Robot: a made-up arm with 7 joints.
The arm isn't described. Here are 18 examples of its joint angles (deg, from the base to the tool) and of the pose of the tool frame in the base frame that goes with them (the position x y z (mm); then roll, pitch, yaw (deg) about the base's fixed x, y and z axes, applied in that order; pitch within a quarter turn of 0, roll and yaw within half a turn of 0).
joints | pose
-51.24 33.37 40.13 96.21 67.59 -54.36 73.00 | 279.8 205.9 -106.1 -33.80 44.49 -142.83
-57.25 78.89 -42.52 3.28 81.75 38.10 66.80 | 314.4 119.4 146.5 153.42 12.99 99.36
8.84 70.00 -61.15 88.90 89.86 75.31 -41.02 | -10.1 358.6 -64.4 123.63 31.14 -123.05
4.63 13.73 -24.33 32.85 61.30 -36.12 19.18 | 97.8 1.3 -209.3 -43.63 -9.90 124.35
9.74 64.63 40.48 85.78 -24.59 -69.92 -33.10 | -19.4 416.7 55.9 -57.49 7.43 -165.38
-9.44 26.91 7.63 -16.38 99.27 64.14 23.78 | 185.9 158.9 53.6 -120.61 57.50 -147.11
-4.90 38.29 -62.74 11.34 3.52 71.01 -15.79 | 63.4 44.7 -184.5 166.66 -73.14 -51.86
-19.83 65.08 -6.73 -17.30 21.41 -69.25 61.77 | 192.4 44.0 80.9 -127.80 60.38 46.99
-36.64 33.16 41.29 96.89 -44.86 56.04 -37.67 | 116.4 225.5 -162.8 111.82 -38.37 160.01
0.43 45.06 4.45 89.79 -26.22 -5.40 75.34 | -25.1 357.1 -166.2 -85.83 33.91 -82.47
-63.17 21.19 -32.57 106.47 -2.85 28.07 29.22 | 270.2 152.1 -116.1 -90.39 -20.87 -122.84
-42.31 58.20 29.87 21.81 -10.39 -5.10 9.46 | 226.0 276.1 206.8 -21.10 54.59 -148.16
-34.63 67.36 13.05 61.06 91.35 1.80 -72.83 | 236.3 346.3 98.5 -167.23 -50.18 -63.51
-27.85 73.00 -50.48 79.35 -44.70 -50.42 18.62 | 190.6 355.7 -31.0 -68.65 15.68 -166.26
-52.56 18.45 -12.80 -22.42 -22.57 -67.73 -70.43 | 185.4 30.8 207.5 -118.30 -0.86 35.54
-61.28 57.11 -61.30 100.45 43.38 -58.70 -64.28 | 284.1 271.8 -17.5 89.08 -55.50 -4.56
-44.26 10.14 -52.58 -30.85 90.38 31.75 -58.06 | 117.8 -109.2 142.1 -94.20 -11.28 130.96
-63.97 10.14 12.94 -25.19 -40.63 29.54 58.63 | 210.9 33.9 249.1 49.78 23.97 -139.50
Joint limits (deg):
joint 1: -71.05..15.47
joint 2: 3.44..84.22
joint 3: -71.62..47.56
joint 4: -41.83..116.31
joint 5: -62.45..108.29
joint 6: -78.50..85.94
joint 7: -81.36..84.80
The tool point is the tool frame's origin. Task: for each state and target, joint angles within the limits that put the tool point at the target. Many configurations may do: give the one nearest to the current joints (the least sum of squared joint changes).
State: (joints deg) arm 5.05 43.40 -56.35 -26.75 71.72 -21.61 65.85
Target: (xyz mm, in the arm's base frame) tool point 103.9 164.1 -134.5
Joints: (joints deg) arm 8.36 84.22 -37.33 -7.42 74.23 -19.22 59.40
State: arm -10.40 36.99 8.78 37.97 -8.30 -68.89 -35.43
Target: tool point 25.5 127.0 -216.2
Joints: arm 15.28 12.46 -8.35 53.03 -5.73 -65.64 -33.47
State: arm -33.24 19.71 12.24 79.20 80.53 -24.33 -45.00
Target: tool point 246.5 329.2 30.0
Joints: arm -44.34 53.62 22.26 74.10 77.66 -19.91 -47.26
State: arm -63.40 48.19 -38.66 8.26 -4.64 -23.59 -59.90
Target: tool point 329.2 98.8 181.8
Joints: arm -65.87 58.90 -30.85 22.96 -7.10 -20.39 -61.50
